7 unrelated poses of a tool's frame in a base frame.
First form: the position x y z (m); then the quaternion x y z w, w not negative.
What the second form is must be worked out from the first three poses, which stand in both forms.
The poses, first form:
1: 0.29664 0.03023 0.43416 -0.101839 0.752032 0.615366 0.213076
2: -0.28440 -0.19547 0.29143 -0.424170 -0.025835 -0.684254 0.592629
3: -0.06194 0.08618 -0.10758 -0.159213 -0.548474 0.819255 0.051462
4: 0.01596 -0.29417 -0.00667 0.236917 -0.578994 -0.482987 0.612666
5: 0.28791 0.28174 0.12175 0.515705 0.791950 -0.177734 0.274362
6: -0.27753 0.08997 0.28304 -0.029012 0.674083 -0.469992 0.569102
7: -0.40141 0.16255 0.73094 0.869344 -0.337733 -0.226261 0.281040
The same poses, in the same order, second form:
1: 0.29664 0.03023 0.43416 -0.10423 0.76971 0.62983 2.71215
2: -0.28440 -0.19547 0.29143 -0.52661 -0.03207 -0.84950 1.87296
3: -0.06194 0.08618 -0.10758 -0.15942 -0.54920 0.82034 3.03862
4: 0.01596 -0.29417 -0.00667 0.29977 -0.73259 -0.61111 1.82273
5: 0.28791 0.28174 0.12175 0.53628 0.82355 -0.18483 2.58574
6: -0.27753 0.08997 0.28304 -0.03528 0.81979 -0.57158 1.93077
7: -0.40141 0.16255 0.73094 0.90585 -0.35192 -0.23576 2.57184
